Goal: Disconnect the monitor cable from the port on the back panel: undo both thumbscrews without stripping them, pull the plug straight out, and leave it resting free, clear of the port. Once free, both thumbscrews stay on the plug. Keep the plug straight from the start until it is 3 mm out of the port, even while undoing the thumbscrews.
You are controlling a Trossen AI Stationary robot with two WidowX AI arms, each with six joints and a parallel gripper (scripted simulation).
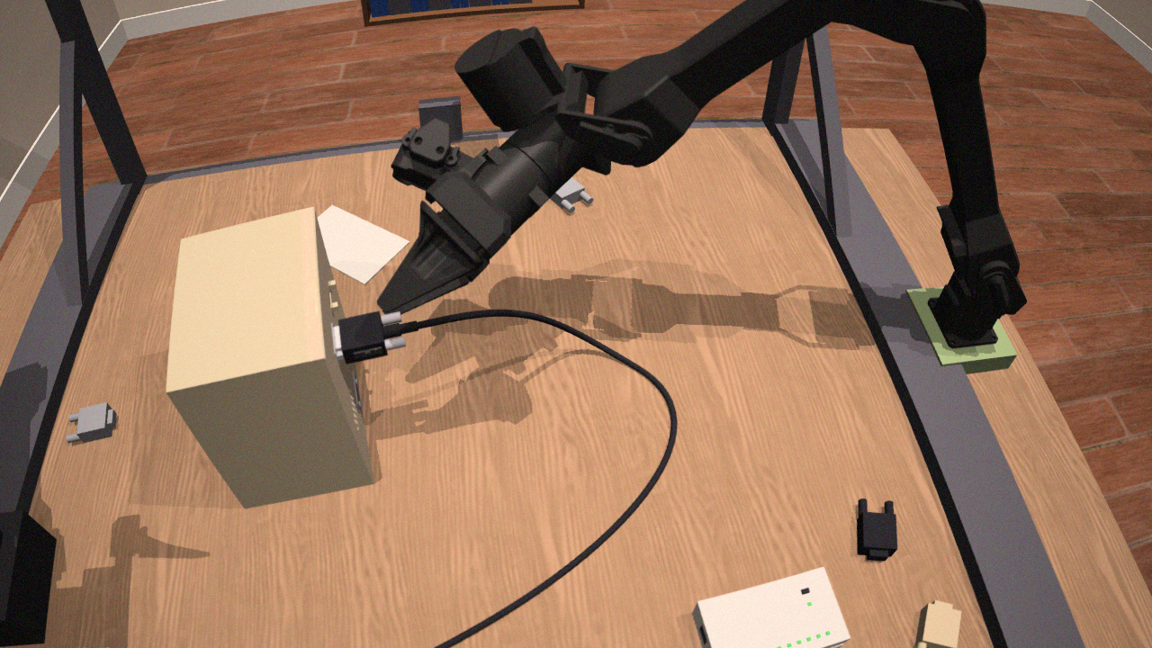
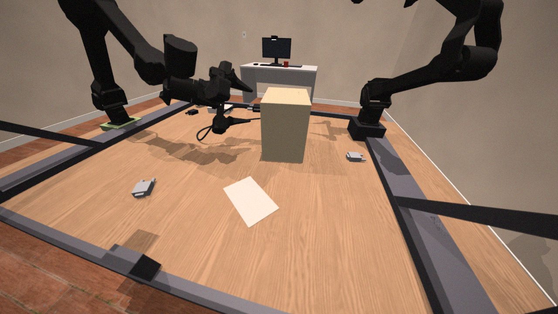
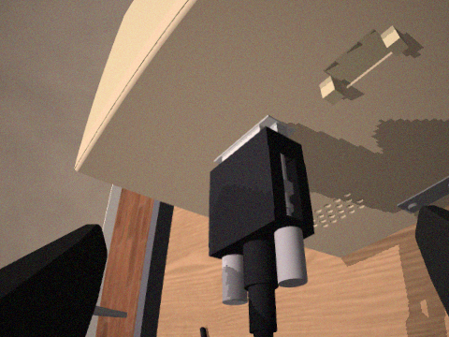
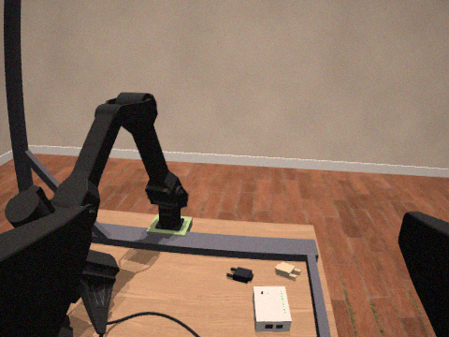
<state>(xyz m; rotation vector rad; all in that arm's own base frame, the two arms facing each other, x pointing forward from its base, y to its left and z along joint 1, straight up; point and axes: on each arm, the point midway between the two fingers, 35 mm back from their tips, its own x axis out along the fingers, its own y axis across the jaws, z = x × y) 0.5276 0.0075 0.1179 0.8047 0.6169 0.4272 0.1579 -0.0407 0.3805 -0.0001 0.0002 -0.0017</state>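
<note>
The black monitor plug is 30 mm ahead of my left hand, 40 mm to the right of it and 20 mm below it. Round my left hand: white device: 310 mm ahead, 170 mm to the left, 130 mm below; then white sheet: 220 mm behind, 50 mm to the right, 140 mm below; then beige box: 130 mm to the right, 60 mm below.
</note>
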